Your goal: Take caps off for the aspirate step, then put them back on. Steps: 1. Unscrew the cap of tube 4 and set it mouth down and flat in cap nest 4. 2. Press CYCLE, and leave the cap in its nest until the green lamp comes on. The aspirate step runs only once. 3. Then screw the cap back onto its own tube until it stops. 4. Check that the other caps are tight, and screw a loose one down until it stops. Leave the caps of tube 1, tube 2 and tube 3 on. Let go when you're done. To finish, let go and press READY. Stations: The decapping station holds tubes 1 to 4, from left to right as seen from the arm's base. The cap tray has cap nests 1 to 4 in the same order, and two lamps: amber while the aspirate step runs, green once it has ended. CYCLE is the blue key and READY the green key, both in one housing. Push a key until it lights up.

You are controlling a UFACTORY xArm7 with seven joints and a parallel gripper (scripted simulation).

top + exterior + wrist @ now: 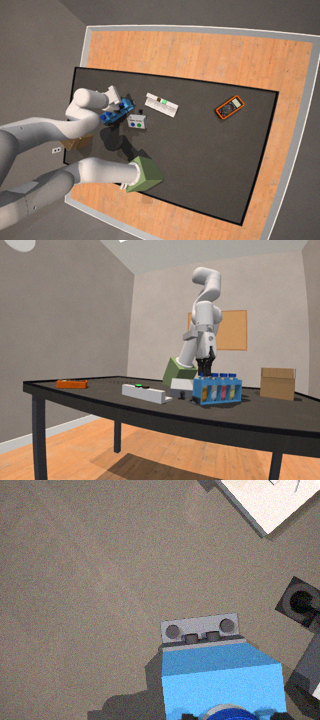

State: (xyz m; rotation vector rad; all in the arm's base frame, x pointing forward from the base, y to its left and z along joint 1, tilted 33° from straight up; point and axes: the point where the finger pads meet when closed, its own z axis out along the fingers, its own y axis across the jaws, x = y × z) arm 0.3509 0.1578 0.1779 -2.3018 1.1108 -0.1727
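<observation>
My hand is 10 mm above the tube neck. From my hand the other things lie so: blue cycle key 110 mm behind, 90 mm to the right, 60 mm below; blue cap 10 mm below; key housing 110 mm to the right, 80 mm behind, 70 mm below.
</observation>
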